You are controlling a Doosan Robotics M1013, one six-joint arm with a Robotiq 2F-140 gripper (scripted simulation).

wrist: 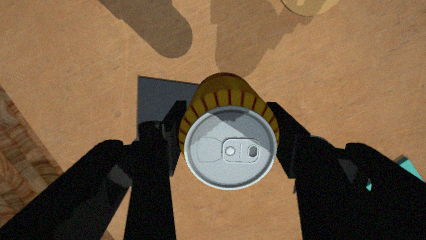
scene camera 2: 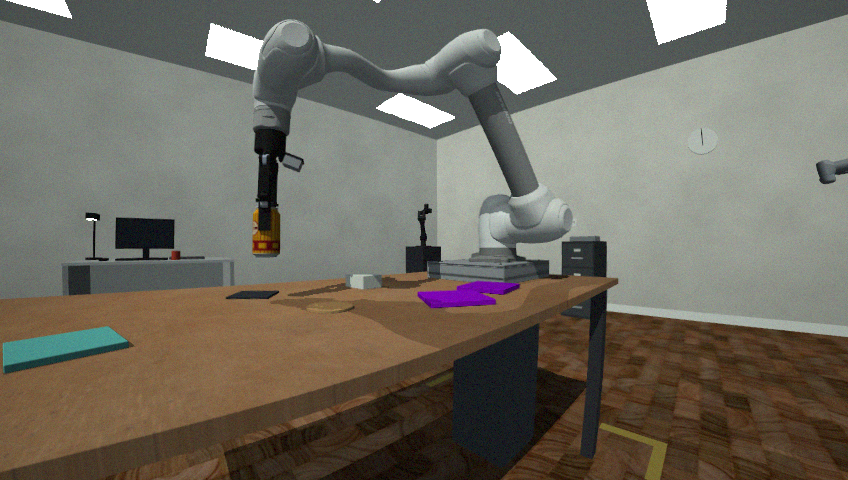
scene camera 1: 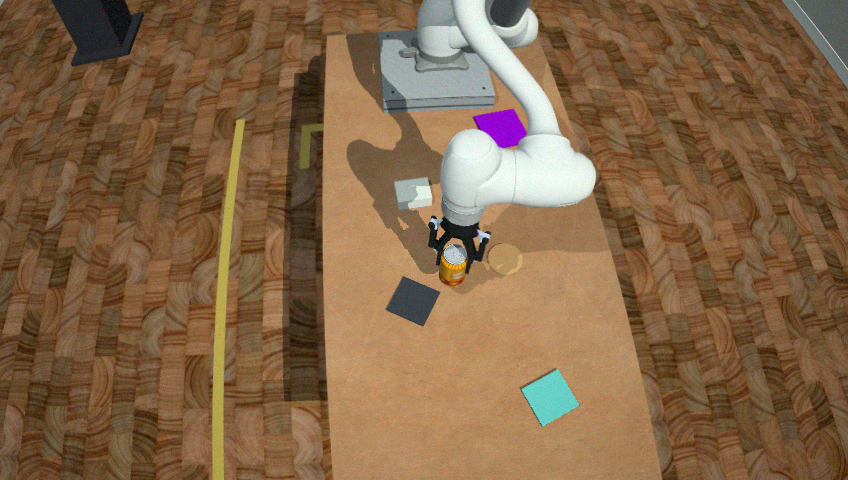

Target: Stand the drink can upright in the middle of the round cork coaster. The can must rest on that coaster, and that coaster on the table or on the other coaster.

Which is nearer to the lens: the drink can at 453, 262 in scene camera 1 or the dark square coaster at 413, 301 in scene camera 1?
The drink can.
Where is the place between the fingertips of my gripper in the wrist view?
225, 117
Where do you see a dark square coaster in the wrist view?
At 156, 97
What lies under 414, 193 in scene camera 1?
A white block.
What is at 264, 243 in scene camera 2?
A drink can.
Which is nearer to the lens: the drink can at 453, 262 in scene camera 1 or the teal tile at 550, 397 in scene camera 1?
The drink can.
